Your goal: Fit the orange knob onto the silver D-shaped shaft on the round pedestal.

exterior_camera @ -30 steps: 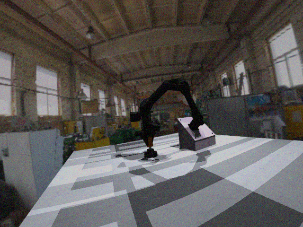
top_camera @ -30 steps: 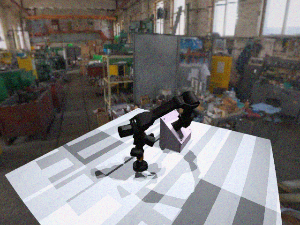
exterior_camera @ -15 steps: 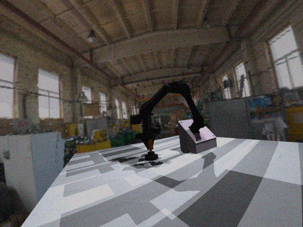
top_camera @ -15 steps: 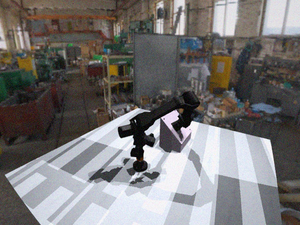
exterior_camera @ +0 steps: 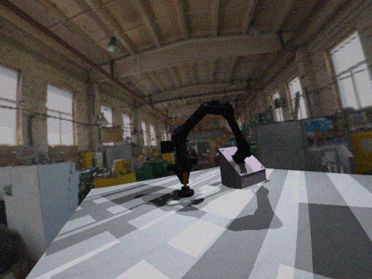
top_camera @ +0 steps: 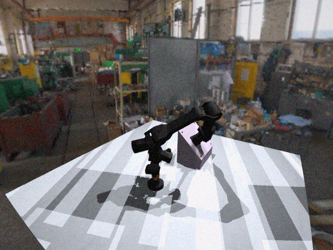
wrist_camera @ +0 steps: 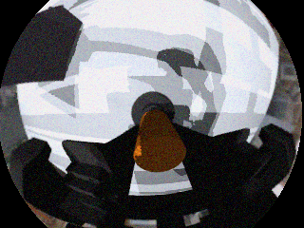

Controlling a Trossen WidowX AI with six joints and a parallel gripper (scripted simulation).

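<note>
Right now the orange knob is 30 mm above my gripper tip. The rest, counted from my gripper tip: round black pedestal: 40 mm below.
</note>
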